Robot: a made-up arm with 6 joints.
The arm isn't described. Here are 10 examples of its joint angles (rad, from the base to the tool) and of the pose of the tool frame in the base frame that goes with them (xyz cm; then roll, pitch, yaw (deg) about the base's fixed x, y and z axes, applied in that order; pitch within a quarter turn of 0, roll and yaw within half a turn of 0).
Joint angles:
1: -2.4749 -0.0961 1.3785 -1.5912 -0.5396 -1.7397
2: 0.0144 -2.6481 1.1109 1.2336 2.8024 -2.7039
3: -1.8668 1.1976 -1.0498 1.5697 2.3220 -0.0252
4: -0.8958 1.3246 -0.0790 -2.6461 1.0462 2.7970
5: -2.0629 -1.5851 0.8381 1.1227 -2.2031 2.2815
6: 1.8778 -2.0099 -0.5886 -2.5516 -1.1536 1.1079
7: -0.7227 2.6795 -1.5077 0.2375 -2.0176 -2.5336
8: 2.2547 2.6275 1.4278 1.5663 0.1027 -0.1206
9: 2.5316 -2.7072 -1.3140 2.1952 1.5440 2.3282
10: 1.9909 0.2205 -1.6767 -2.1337 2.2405 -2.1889
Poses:
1: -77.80 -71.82 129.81 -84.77 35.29 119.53
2: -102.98 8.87 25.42 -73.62 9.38 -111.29
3: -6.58 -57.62 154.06 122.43 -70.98 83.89
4: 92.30 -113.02 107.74 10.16 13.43 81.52
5: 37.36 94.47 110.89 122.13 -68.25 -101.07
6: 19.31 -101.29 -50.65 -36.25 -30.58 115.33
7: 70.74 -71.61 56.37 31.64 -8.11 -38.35
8: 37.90 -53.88 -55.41 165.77 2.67 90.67
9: -69.17 29.21 -54.66 109.78 43.16 -28.14
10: 35.77 -68.78 93.85 111.93 -44.22 -175.43
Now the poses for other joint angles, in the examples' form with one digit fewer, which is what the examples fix.
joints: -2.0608 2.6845 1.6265 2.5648 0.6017 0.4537
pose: 41.7 69.7 -37.3 141.3 -47.9 135.3
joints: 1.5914 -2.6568 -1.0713 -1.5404 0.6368 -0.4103
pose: 6.2 48.1 -83.9 -154.1 6.1 -135.3
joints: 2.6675 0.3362 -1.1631 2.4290 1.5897 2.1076
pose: 51.8 -40.9 157.5 -79.2 -50.9 166.4
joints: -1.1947 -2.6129 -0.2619 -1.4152 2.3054 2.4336
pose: -30.5 39.2 -77.6 76.5 30.4 -34.3
